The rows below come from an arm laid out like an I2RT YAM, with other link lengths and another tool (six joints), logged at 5 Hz.
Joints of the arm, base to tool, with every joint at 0 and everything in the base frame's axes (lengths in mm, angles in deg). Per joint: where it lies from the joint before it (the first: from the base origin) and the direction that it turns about. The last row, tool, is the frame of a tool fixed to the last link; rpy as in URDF.
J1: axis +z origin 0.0 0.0 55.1
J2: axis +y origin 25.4 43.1 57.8
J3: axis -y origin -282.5 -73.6 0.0
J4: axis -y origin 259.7 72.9 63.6
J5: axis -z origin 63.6 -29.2 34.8
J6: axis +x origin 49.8 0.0 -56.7
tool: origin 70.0 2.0 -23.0 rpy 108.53 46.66 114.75
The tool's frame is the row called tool.
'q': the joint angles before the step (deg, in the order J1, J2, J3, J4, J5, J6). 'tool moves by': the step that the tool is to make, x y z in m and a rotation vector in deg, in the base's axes. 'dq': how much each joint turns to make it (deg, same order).
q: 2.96 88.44 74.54 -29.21 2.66 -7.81
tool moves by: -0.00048 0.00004 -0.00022 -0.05 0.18 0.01
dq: 0.02 0.01 0.03 -0.20 0.04 -0.02
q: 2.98 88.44 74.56 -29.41 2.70 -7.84
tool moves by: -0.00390 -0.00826 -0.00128 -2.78 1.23 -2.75
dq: 0.00 0.00 0.13 -1.50 3.86 -0.04
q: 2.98 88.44 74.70 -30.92 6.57 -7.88
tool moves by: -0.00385 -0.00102 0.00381 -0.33 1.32 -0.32
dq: 0.00 0.00 1.29 -2.62 0.41 0.05
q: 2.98 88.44 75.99 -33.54 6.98 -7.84
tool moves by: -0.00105 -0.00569 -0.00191 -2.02 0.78 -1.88
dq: 0.00 0.36 0.11 -0.64 2.73 0.00
